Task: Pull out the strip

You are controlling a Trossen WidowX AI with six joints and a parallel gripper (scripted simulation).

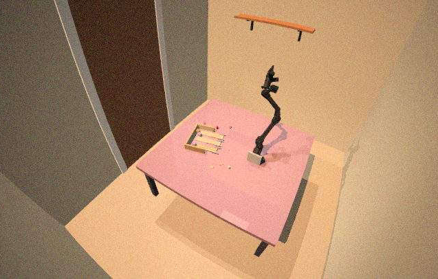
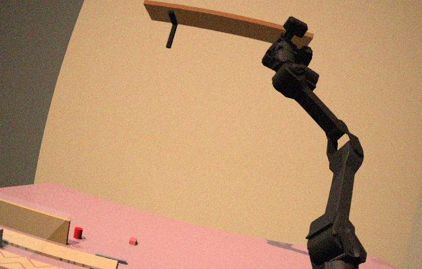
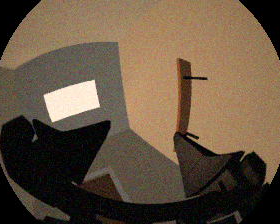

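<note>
Right now my gripper tip is 30 cm short of the blue-striped strip, 55 cm to the right of it and 67 cm above it.
</note>
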